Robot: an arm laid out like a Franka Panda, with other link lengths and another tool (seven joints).
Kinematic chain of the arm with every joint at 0, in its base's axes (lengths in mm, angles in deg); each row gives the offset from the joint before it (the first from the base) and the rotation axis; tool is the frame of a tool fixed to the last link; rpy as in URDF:
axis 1: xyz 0 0 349.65 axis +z
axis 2: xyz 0 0 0 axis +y
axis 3: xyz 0 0 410.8 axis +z
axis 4: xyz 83.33 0 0 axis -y
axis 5: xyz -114.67 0 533.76 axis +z
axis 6: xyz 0 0 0 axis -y
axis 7: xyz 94.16 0 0 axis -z
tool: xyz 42 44 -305.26 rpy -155.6 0 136.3
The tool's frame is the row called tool.
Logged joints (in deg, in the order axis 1, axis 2, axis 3, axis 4, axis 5, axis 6, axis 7), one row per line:
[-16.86 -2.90 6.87 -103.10 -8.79 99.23 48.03]
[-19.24 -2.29 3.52 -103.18 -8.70 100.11 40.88]
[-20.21 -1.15 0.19 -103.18 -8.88 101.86 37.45]
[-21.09 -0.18 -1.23 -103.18 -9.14 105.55 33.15]
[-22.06 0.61 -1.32 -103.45 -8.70 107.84 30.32]
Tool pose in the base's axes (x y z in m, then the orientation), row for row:
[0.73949 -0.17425 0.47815 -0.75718 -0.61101 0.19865 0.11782]
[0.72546 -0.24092 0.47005 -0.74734 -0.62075 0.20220 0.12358]
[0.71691 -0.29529 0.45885 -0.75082 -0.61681 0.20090 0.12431]
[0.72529 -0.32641 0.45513 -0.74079 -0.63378 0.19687 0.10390]
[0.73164 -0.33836 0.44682 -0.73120 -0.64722 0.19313 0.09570]
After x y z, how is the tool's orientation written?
As a quaternion, x y z w.
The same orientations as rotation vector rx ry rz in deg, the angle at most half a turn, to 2 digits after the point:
[-126.93 -102.43 33.30]
[-124.87 -103.72 33.78]
[-125.40 -103.02 33.55]
[-125.18 -107.10 33.27]
[-124.15 -109.90 32.79]

